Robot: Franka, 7 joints.
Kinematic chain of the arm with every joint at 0, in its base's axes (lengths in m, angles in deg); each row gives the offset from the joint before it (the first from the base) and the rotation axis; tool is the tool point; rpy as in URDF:
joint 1: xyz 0 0 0.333 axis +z
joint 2: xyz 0 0 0 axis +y
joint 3: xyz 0 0 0.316 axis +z
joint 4: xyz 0.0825 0 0 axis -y
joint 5: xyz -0.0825 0 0.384 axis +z
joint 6: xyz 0 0 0 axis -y
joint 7: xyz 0.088 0 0 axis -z
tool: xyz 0 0 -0.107 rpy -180 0 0
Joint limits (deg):
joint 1: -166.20..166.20
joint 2: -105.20..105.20
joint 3: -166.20..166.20
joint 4: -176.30..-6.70
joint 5: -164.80..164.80
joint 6: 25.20..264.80
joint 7: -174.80..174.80
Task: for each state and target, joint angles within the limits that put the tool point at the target. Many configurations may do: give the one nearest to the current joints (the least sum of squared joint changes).
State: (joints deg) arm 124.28 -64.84 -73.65 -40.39 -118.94 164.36 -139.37
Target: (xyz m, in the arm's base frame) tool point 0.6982 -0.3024 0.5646
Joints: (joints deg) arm 120.08 -79.44 -83.48 -54.02 -122.70 173.51 -139.37
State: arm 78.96 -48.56 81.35 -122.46 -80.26 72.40 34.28
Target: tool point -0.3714 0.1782 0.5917
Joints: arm 76.76 -49.00 73.55 -127.15 -78.71 68.91 34.28
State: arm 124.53 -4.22 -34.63 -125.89 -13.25 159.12 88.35
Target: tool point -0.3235 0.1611 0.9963
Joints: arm 147.57 -22.17 2.05 -87.74 -15.48 167.36 88.35
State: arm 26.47 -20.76 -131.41 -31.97 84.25 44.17 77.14
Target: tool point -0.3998 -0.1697 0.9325
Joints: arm -3.17 -33.50 -134.42 -19.33 90.90 54.37 77.14
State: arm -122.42 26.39 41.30 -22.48 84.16 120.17 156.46
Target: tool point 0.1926 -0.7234 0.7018
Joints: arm -98.56 44.18 44.09 -42.95 82.41 119.07 156.46
